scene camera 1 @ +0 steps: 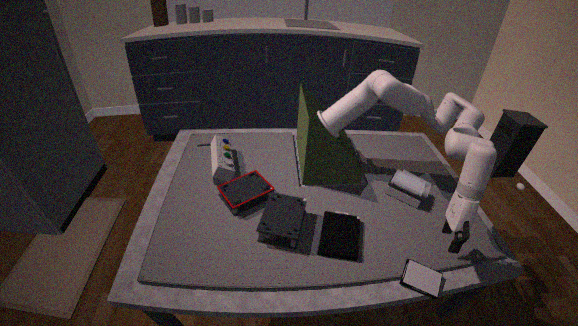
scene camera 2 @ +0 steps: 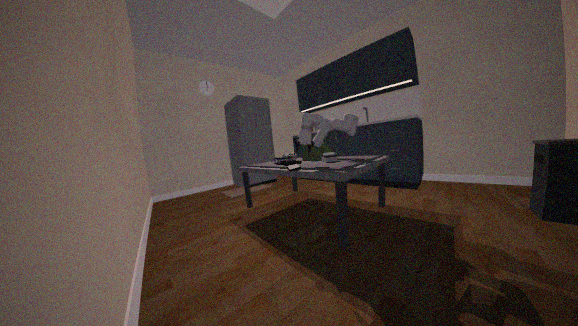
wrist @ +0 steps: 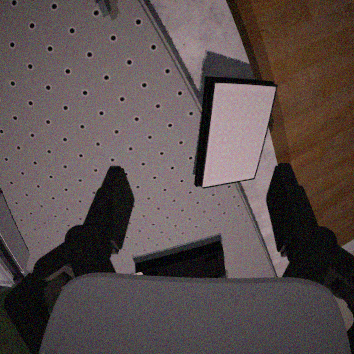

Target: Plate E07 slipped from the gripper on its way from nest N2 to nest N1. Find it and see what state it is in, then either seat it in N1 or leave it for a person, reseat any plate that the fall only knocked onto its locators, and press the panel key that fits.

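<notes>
A white-faced plate with a black rim lies across the board's edge at the table's front right; I cannot read a label. My gripper is open and empty, above the board and behind that plate. A red-outlined dark unit stands at left, a dark unit with corner pieces at centre, and a flat black unit right of it. I cannot tell which is N1 or N2, nor how plates sit there. The panel has blue, yellow and green keys.
A green wedge-shaped mount stands behind the units and bears the arm. A pale rounded object on a grey block stands at right. The perforated board ends near the table's front edge. The table is small in scene camera 2.
</notes>
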